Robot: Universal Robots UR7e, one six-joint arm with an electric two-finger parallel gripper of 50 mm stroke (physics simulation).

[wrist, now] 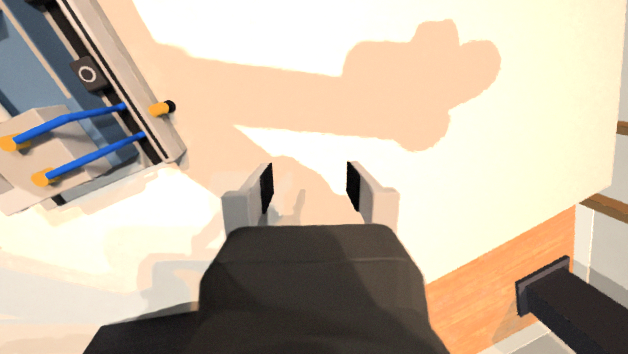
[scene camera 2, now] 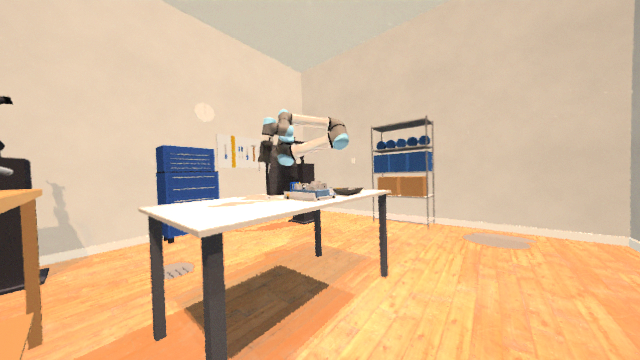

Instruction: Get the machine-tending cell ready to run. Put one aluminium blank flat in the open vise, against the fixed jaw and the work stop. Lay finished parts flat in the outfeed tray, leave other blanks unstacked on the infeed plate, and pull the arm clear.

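Places are measured from the arm's base along level axes (x ahead, y left, z up), in metres.
Pixels of known places: gripper, fingertip midpoint: (wrist: 309, 177) (scene camera 2: 263, 172).
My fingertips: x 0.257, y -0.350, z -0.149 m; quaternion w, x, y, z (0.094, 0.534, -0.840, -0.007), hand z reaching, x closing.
Ahead of a thing's pixels: the offset from my fingertips to its top centre. "spot": to the spot under its first point. Level surfaces: height alone.
My gripper (wrist: 309, 177) is open and empty, with bare white table top below its fingers in the wrist view. The vise assembly {dx +0.194, dy +0.212, dz -0.080 m} (scene camera 2: 310, 193) (wrist: 37, 82), a blue and light grey unit, stands on the table; part of it shows at the upper left of the wrist view, to the left of the fingers and apart from them. Two blue hoses {spot: dx +0.077, dy +0.155, dz -0.069 m} (wrist: 94, 156) with yellow ends run across it. In the scene view it is too small to tell whether a blank lies in it. I cannot make out the blanks, finished parts, infeed plate or outfeed tray.
The arm (scene camera 2: 311, 145) is folded above the far side of the white table {dz -0.179 m} (scene camera 2: 200, 220). A dark shallow dish (scene camera 2: 348, 191) stands right of the vise assembly. A blue tool cabinet (scene camera 2: 187, 187) and a shelf rack (scene camera 2: 427, 170) stand behind. Arm shadows fall across the table.
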